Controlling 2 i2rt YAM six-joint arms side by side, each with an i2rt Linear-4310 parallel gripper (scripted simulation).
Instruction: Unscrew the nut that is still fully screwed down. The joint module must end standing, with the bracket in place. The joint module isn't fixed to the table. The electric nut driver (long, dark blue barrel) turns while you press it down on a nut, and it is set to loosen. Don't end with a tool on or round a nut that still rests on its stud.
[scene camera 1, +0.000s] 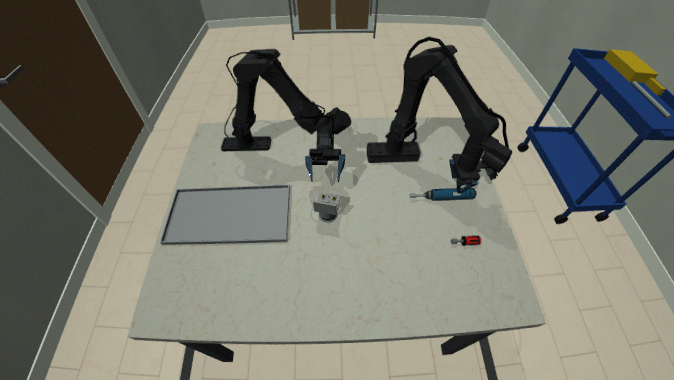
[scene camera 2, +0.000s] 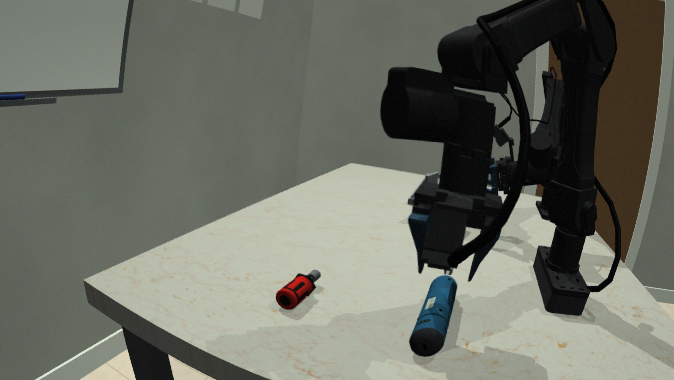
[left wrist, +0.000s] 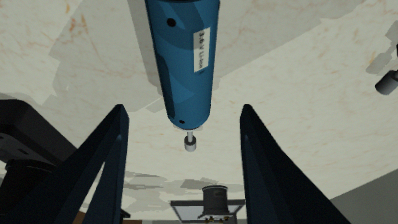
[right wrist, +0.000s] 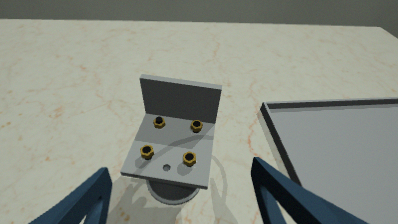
Labels:
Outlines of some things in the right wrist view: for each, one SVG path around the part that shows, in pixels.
My right gripper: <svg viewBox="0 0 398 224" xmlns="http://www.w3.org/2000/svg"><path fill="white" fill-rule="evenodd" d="M108 168L100 168L63 200L28 224L80 224L84 217L83 224L106 224L112 191L112 180ZM253 158L251 179L263 224L287 224L278 203L296 224L369 224L301 187L260 157Z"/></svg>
A grey bracket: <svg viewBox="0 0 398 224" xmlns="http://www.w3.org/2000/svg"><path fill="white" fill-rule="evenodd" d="M141 74L139 79L146 114L120 173L128 177L207 190L215 123L222 85ZM189 151L196 154L196 163L192 167L187 167L183 163L183 154ZM144 145L151 145L153 147L154 155L150 160L145 160L141 156L140 149ZM193 120L199 120L203 123L202 129L198 133L194 133L191 129ZM156 117L164 118L165 126L163 128L155 128L153 120Z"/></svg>

